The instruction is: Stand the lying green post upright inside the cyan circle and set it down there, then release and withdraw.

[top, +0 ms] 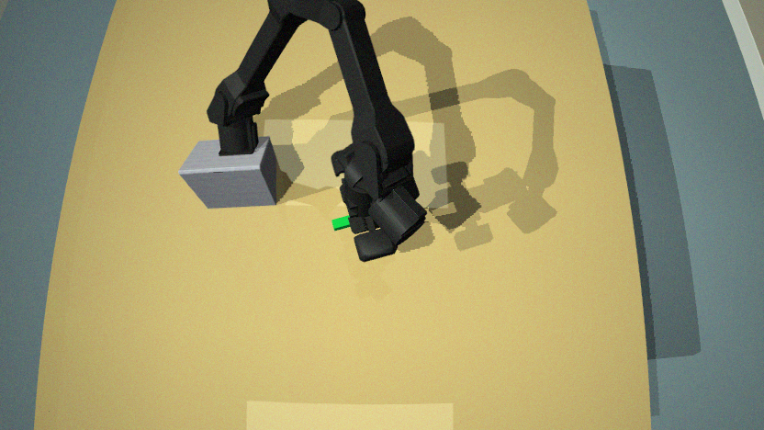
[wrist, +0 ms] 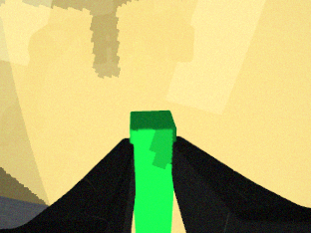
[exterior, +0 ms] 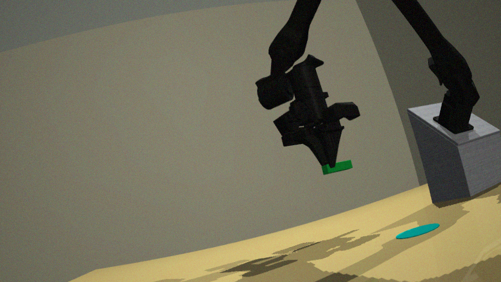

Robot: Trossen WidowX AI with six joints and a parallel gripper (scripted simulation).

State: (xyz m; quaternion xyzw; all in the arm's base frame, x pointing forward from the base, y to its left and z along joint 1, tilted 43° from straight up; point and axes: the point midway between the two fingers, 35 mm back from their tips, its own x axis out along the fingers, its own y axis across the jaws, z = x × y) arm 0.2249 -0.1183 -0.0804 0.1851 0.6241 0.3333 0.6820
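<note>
The cyan circle lies 30 mm ahead of my gripper tip, 250 mm to the left of it and 130 mm below it. Also, from my gripper tip: green post: 20 mm behind.
</note>
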